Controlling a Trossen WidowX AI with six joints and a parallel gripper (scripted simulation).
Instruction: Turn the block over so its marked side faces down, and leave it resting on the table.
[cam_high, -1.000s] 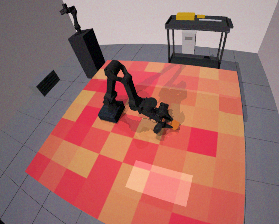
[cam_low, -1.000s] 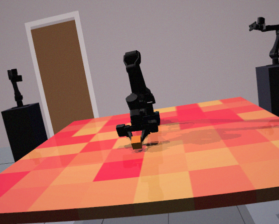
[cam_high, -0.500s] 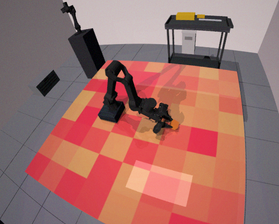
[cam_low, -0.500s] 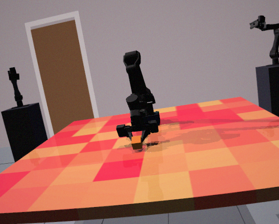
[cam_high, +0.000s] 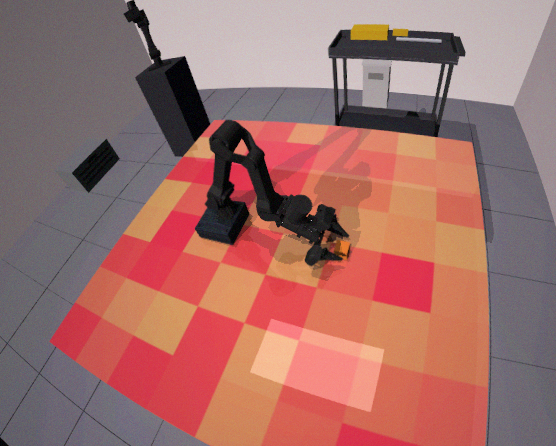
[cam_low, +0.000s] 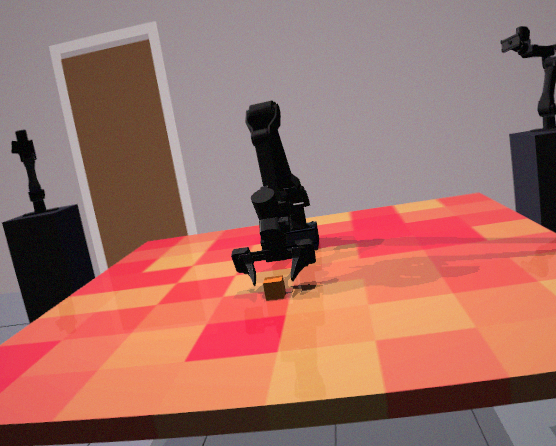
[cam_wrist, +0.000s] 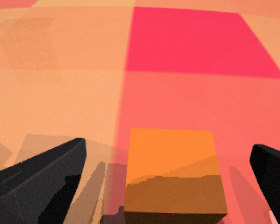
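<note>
Right now the block is 2 cm below my gripper tip and 1 cm behind it.
</note>
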